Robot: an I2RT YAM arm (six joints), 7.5 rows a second.
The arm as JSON. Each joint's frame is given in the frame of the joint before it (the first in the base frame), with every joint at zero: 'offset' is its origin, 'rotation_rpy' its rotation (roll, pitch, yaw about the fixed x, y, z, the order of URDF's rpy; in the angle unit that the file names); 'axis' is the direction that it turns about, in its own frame. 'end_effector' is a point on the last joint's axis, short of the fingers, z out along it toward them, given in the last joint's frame.
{
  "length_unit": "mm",
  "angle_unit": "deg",
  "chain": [
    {
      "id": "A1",
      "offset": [
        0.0,
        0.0,
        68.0
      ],
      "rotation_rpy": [
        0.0,
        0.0,
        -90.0
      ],
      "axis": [
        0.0,
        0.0,
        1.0
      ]
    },
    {
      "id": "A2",
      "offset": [
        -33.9,
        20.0,
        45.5
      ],
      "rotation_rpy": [
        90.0,
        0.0,
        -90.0
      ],
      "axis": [
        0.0,
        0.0,
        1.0
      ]
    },
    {
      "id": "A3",
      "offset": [
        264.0,
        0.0,
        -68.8
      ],
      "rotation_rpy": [
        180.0,
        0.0,
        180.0
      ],
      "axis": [
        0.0,
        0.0,
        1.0
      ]
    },
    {
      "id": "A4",
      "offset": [
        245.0,
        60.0,
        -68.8
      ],
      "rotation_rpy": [
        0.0,
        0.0,
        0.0
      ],
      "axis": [
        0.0,
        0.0,
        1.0
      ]
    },
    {
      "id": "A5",
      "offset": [
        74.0,
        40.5,
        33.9
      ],
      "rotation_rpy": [
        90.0,
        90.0,
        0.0
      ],
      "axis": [
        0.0,
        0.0,
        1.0
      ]
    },
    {
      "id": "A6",
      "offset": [
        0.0,
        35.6,
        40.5
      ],
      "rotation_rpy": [
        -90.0,
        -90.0,
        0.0
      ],
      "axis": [
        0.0,
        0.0,
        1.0
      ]
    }
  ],
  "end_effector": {
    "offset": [
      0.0,
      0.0,
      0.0
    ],
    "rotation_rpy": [
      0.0,
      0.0,
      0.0
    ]
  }
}
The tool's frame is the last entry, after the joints.
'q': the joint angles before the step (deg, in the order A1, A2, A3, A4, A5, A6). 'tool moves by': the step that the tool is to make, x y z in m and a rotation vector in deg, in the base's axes. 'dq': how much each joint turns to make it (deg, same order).
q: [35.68 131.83 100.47 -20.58 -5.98 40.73]
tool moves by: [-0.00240 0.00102 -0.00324 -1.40 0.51 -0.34]
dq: [0.33 0.24 0.00 -0.99 1.07 0.02]
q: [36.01 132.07 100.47 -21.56 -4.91 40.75]
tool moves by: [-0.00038 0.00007 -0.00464 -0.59 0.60 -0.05]
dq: [0.04 0.50 -0.01 -0.32 0.16 0.00]
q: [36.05 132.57 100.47 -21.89 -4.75 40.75]
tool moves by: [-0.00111 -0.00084 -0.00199 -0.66 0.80 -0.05]
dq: [0.00 0.11 -0.01 -0.92 0.08 0.01]
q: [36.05 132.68 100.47 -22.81 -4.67 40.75]
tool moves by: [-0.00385 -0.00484 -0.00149 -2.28 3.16 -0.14]
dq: [-0.19 -0.13 0.39 -4.42 -0.04 -0.04]
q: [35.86 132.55 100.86 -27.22 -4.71 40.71]
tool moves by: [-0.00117 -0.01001 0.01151 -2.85 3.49 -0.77]
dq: [-0.86 -0.89 2.17 -7.57 0.22 -0.22]
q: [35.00 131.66 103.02 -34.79 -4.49 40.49]
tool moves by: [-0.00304 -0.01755 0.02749 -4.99 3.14 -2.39]
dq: [-1.33 -2.37 3.37 -11.14 2.58 0.02]
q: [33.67 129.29 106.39 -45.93 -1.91 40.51]
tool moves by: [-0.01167 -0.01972 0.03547 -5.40 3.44 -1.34]
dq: [-1.05 -3.54 3.10 -12.48 2.60 -0.55]
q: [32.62 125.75 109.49 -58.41 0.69 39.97]
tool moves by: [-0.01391 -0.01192 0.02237 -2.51 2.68 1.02]
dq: [-0.30 -3.06 0.59 -7.23 0.35 -1.45]
